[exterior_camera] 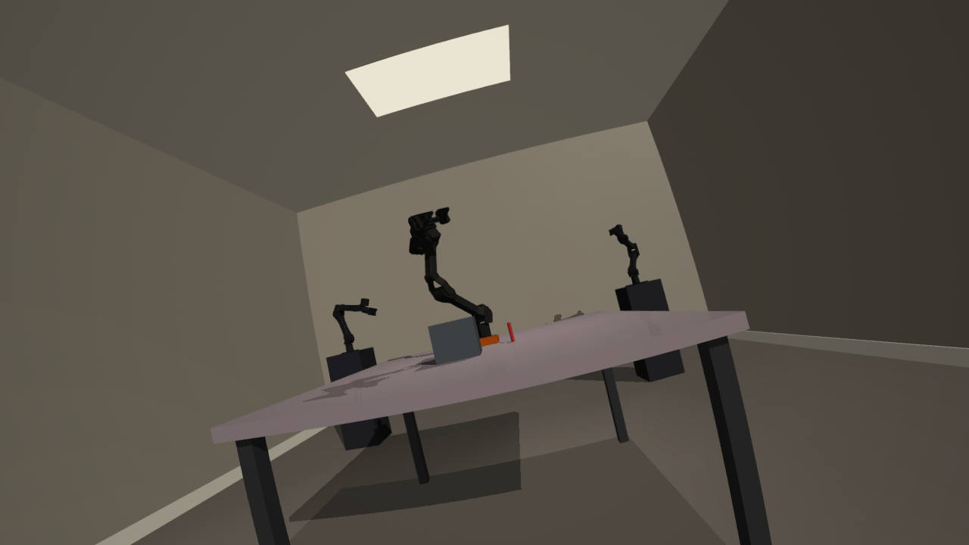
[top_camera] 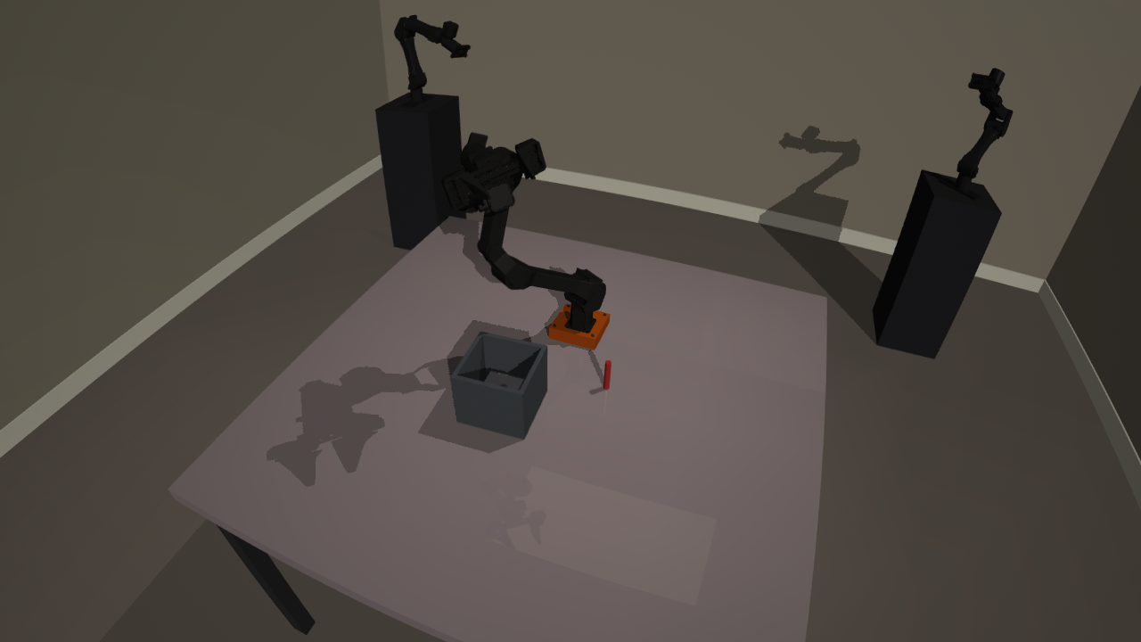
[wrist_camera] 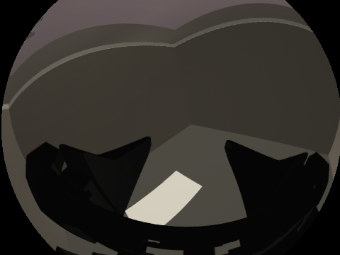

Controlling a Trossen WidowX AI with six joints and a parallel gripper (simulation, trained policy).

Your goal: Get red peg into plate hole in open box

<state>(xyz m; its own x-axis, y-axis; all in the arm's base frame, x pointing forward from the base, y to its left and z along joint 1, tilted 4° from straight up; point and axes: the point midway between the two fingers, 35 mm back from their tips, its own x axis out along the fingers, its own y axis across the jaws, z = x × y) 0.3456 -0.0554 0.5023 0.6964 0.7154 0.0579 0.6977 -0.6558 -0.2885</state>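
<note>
Right now my gripper tip is 17 cm past the red peg, 15 cm to the right of it and 52 cm above it. Round my gripper tip: grey plate: 2 cm behind, 5 cm to the right, 51 cm below.
</note>
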